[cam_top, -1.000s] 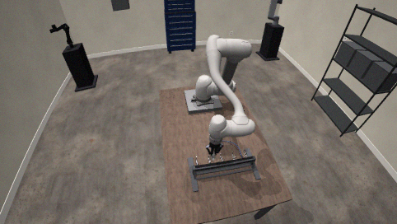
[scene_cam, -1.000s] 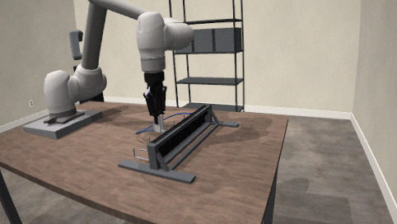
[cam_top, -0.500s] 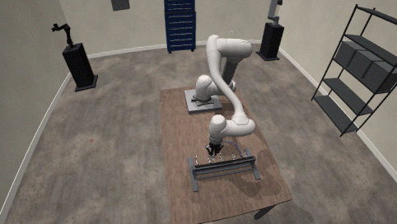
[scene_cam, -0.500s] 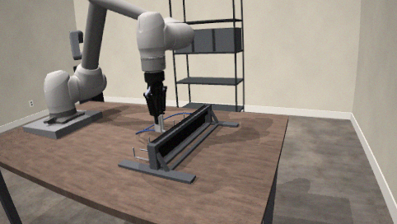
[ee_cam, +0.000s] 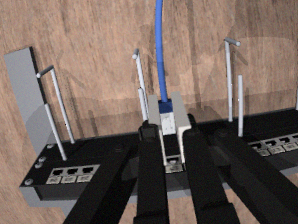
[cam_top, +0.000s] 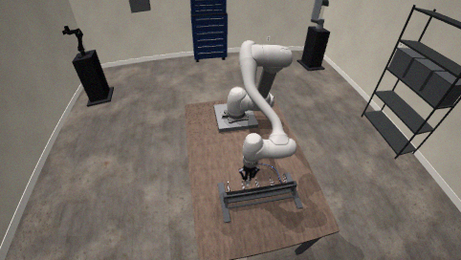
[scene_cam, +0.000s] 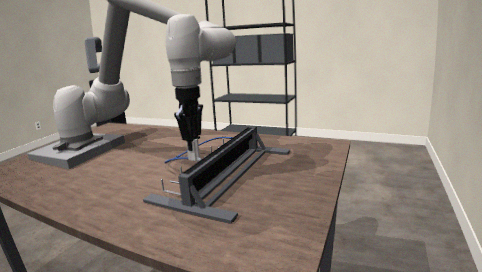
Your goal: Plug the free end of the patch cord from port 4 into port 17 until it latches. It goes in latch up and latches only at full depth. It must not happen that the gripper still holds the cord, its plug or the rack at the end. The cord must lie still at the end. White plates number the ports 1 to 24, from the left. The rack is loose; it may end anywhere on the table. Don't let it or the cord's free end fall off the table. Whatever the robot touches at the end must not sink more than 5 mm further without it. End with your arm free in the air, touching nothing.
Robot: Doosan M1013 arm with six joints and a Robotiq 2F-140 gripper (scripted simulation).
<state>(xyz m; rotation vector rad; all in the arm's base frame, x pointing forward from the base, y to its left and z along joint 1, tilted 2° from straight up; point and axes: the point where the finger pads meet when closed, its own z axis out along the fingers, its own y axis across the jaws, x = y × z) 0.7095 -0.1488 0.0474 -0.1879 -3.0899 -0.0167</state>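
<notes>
Right now the plug is 10 mm ahead of my hand and 30 mm below it.
</notes>
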